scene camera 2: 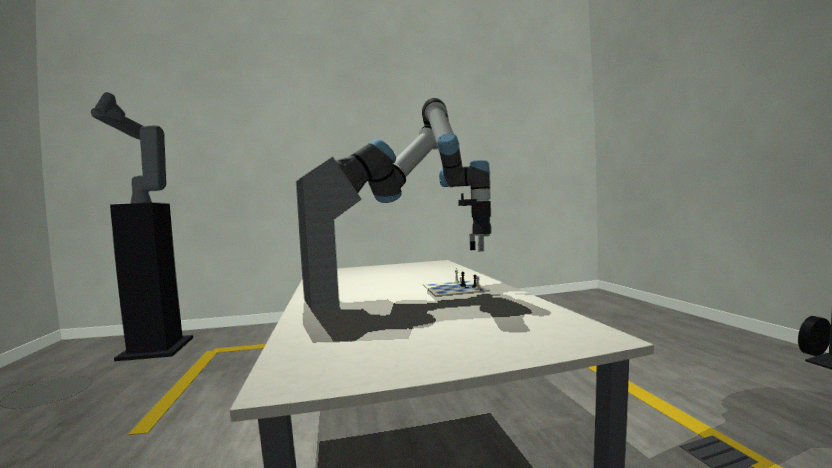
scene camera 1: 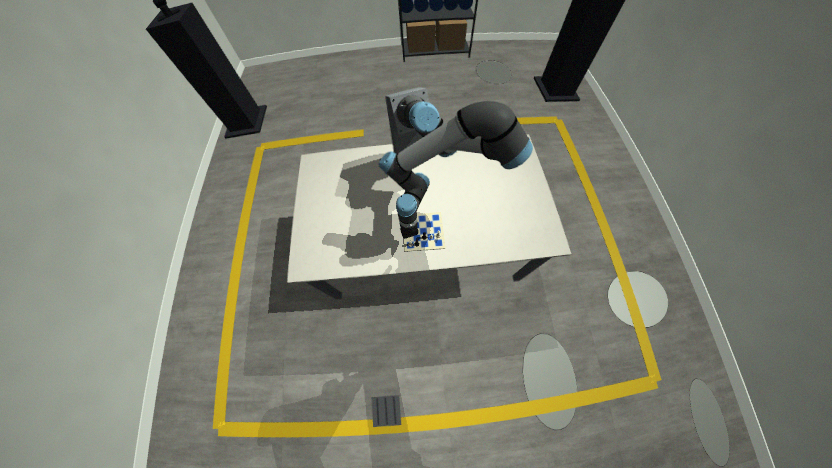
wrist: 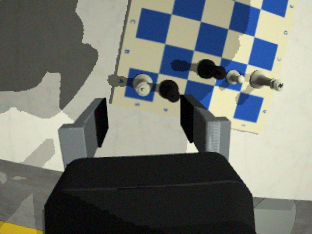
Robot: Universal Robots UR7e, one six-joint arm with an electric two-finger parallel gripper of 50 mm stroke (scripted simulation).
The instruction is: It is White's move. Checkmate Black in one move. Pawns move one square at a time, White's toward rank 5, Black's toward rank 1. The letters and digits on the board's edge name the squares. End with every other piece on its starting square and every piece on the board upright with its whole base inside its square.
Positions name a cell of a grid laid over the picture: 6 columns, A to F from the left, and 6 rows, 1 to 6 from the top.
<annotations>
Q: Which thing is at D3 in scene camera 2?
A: My gripper.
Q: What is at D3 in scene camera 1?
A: A chessboard.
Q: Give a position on a chessboard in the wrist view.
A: D2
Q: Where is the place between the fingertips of my gripper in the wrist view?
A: At C3
</annotations>
